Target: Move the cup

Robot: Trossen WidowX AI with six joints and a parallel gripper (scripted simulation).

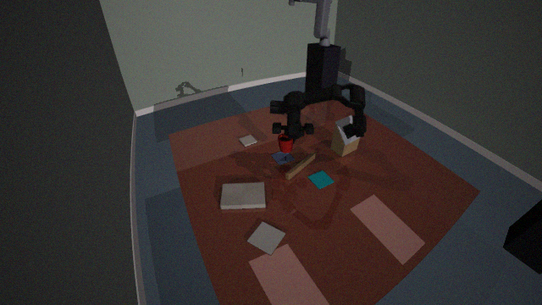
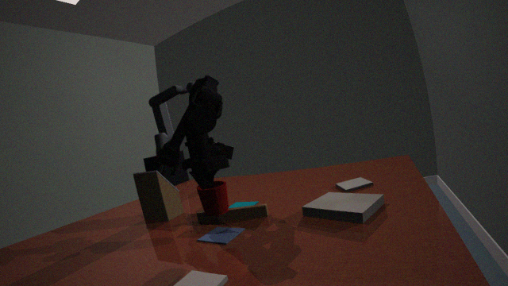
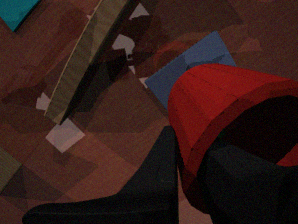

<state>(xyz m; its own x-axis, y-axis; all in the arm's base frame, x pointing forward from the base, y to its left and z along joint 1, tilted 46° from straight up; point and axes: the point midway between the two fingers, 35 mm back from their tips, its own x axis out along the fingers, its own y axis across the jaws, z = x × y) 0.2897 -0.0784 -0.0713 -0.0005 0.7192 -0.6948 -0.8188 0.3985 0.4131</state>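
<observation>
My gripper tip is now 19 cm to the right of the teal pad, 10 cm above it and 2 cm past it. The rest, counted from my gripper tip: wooden bar: 9 cm below, 8 cm to the left; then red cup: 2 cm to the right, 2 cm ahead; then blue pad: 10 cm below, 3 cm to the right, 3 cm ahead.
</observation>
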